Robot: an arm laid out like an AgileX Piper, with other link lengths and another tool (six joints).
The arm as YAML. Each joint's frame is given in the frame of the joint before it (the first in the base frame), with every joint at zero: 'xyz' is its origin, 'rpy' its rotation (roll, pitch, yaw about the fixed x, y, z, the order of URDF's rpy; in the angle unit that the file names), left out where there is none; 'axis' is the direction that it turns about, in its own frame. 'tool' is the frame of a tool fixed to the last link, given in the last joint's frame.
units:
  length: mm
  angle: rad
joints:
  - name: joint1
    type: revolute
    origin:
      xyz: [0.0, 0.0, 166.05]
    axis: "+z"
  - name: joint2
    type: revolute
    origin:
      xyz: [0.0, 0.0, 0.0]
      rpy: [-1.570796, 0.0, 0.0]
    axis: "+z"
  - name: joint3
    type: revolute
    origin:
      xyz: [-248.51, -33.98, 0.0]
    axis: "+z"
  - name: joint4
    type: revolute
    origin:
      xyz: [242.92, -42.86, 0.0]
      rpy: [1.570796, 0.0, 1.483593]
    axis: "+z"
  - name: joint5
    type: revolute
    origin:
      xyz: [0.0, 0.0, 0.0]
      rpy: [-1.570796, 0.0, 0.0]
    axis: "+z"
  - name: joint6
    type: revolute
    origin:
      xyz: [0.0, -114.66, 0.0]
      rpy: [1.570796, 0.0, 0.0]
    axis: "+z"
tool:
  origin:
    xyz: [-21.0, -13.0, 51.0]
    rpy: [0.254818, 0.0, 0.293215]
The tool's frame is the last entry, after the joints.
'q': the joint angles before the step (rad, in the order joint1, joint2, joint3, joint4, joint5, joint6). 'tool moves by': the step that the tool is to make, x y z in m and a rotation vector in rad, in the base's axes. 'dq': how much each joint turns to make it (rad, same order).
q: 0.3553, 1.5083, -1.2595, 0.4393, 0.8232, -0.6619
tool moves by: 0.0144, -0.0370, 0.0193, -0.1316, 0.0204, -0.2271
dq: 0.0001, 0.0072, -0.1288, -0.3266, 0.1155, 0.3631
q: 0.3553, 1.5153, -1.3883, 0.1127, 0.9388, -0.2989
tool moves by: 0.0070, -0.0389, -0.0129, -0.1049, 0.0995, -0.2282
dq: -0.0249, 0.0490, -0.0541, -0.1910, 0.1311, 0.2464
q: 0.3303, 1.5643, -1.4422, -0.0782, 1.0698, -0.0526
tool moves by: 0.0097, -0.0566, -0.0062, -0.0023, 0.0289, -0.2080
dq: -0.1391, 0.0153, -0.0033, -0.0276, 0.0227, 0.0758
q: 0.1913, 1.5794, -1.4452, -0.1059, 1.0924, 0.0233
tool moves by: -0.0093, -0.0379, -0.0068, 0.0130, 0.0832, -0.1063
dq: -0.1097, -0.0001, -0.0018, 0.0296, 0.0818, -0.0132
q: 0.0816, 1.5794, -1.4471, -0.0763, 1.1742, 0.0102
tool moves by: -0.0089, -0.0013, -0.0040, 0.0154, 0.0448, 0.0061
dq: -0.0137, -0.0107, 0.0138, 0.0269, 0.0391, -0.0249
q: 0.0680, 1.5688, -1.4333, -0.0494, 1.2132, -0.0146
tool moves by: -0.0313, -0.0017, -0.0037, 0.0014, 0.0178, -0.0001
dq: 0.0002, -0.1153, 0.1340, 0.0026, -0.0011, 0.0002
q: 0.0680, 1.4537, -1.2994, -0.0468, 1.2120, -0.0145
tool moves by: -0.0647, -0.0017, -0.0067, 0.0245, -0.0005, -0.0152
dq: 0.0001, -0.2603, 0.2569, 0.0203, 0.0017, 0.0146
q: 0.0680, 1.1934, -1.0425, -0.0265, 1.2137, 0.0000
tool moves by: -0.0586, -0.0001, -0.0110, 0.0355, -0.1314, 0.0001
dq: -0.0003, -0.3387, 0.2869, 0.0266, -0.0818, -0.0003
